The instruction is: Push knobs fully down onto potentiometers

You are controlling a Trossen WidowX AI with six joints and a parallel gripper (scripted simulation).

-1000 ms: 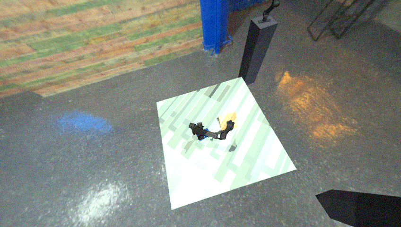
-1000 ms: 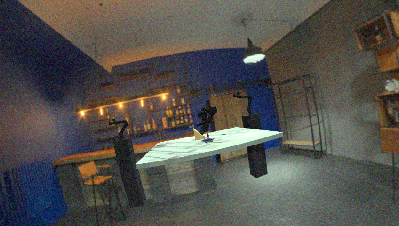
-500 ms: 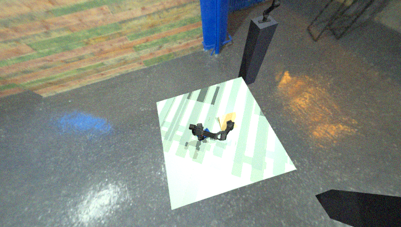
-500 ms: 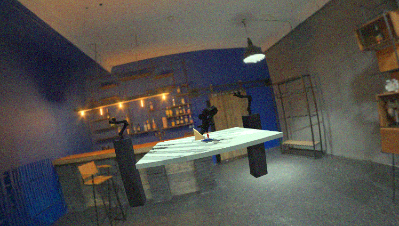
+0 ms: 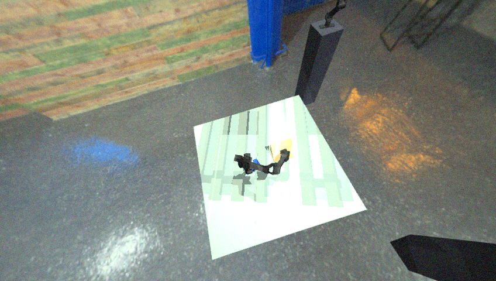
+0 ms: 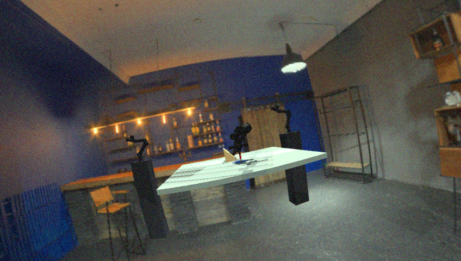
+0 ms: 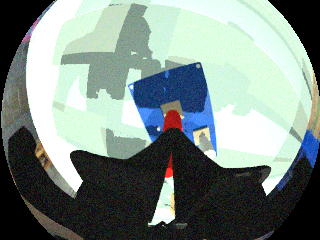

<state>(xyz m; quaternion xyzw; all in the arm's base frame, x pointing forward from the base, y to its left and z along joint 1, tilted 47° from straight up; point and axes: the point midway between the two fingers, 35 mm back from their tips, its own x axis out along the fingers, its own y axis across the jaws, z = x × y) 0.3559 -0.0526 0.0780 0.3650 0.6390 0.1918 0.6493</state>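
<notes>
Now: the potentiometer 3 cm below my gripper tip.
</notes>
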